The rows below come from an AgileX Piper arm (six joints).
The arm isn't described. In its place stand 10 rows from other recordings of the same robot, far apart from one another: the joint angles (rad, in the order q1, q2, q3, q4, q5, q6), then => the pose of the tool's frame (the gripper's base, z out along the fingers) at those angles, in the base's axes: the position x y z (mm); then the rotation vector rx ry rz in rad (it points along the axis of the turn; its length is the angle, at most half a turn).
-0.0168, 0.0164, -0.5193, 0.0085, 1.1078, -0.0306 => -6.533 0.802 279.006 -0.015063 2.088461 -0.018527
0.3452, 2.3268, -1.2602, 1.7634, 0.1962, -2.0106 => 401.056 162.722 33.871 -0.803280 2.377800 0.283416
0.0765, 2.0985, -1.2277, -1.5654, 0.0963, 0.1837 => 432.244 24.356 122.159 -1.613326 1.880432 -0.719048
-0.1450, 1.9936, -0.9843, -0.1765, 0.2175, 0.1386 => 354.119 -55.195 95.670 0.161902 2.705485 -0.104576
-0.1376, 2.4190, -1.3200, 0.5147, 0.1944, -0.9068 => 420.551 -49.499 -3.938 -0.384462 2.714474 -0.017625
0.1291, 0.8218, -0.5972, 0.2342, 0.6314, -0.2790 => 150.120 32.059 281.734 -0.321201 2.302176 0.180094
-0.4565, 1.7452, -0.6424, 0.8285, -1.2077, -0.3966 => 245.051 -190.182 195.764 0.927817 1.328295 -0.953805
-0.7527, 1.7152, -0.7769, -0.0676, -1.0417, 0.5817 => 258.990 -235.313 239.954 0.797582 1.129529 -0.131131
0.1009, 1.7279, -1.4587, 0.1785, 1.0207, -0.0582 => 362.633 50.559 288.427 -0.129985 2.764702 0.246060
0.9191, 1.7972, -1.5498, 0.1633, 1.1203, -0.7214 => 218.858 308.840 285.115 -2.040220 1.999839 0.265373
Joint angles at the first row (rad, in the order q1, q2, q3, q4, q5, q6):
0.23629, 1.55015, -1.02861, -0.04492, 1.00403, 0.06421
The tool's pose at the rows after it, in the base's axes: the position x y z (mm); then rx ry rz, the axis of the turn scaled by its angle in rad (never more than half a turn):
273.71 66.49 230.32 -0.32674 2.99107 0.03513
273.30 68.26 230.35 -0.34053 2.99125 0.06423
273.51 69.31 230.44 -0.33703 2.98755 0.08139
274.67 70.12 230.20 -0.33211 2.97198 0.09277
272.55 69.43 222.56 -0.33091 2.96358 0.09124
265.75 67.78 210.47 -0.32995 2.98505 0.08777
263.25 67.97 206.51 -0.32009 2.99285 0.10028
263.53 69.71 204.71 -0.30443 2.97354 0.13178
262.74 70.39 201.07 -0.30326 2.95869 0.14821
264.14 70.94 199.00 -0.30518 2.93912 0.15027
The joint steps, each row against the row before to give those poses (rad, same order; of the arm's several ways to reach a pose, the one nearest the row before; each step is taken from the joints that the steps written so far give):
-0.00001, 0.00001, 0.00027, 0.05235, -0.00226, -0.04912
0.00001, 0.00000, 0.00000, 0.02369, 0.00001, -0.02052
-0.00002, -0.00001, 0.00004, 0.01288, -0.00491, -0.00429
0.00001, 0.00000, 0.00203, 0.00734, -0.01849, -0.00192
0.00001, -0.00001, 0.03301, -0.00089, -0.04135, -0.00100
0.00001, 0.00002, 0.05101, 0.00094, -0.02973, 0.00000
-0.00001, -0.00002, 0.01726, 0.01134, -0.01114, 0.00000
0.00001, -0.00089, 0.01074, 0.02517, -0.03157, -0.00686
0.00000, 0.00000, 0.01754, 0.01519, -0.03242, -0.01131
0.00096, 0.00343, 0.00677, 0.00203, -0.02933, -0.00461

